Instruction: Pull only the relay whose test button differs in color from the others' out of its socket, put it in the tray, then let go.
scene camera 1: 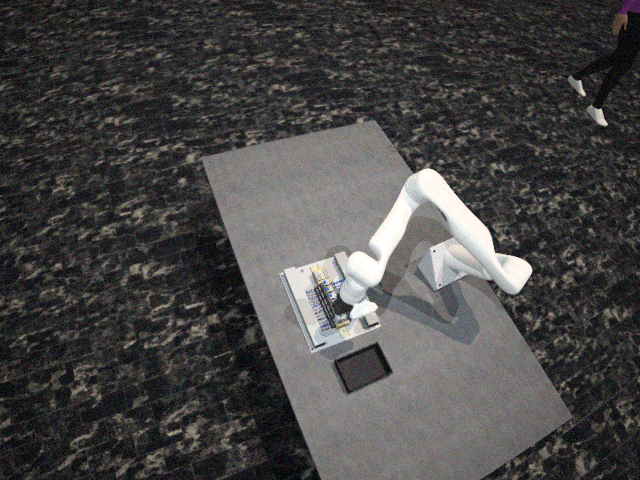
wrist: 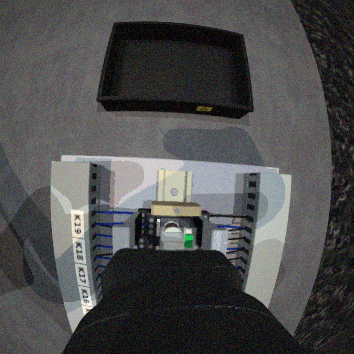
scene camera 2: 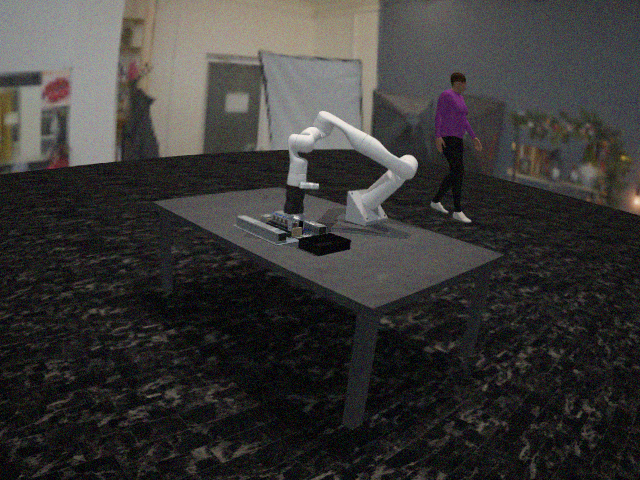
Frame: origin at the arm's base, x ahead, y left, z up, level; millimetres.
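Seen in the pictures: gripper, fingertip midpoint: (scene camera 1: pixel 342 319) (wrist: pixel 167 223) (scene camera 2: pixel 295 230); arm's base, origin of the base link: (scene camera 1: pixel 453 256) (scene camera 2: pixel 368 201).
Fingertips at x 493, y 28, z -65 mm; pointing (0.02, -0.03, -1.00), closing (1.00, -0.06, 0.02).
Note:
Offsets run from my fingertips to a thing's top centre. "spot": to the spot under its first point. Level surfaces: height alone.
In the wrist view the end relay {2 mm right, 6 mm ahead, 44 mm up} (wrist: pixel 171 240), clear-topped with a green test button {3 mm right, 14 mm ahead, 44 mm up} (wrist: pixel 188 239), sits in the socket row beside the tan end bracket {15 mm left, 8 mm ahead, 14 mm up} (wrist: pixel 176 209). My gripper (wrist: pixel 167 223) is open, with one finger on either side of this relay; nothing is gripped. The gripper body hides the other relays, so their button colors cannot be compared. In the scene views the gripper (scene camera 2: pixel 293 212) is low over the relay row, its fingertips too small to tell apart. The black tray {spot: 174 mm left, 9 mm ahead, 23 mm down} (scene camera 1: pixel 363 367) (scene camera 2: pixel 324 244) (wrist: pixel 175 70) is empty and stands beyond the panel's bracket end.
Grey wiring ducts {102 mm right, 102 mm ahead, 16 mm up} (wrist: pixel 270 210) (scene camera 2: pixel 258 227) flank the relay row, with blue and black wires running from them. The left duct carries labels K19, K18, K17 and K16. The panel and tray lie on the grey table {26 mm down} (scene camera 1: pixel 289 206). A person (scene camera 2: pixel 452 116) stands beyond the table.

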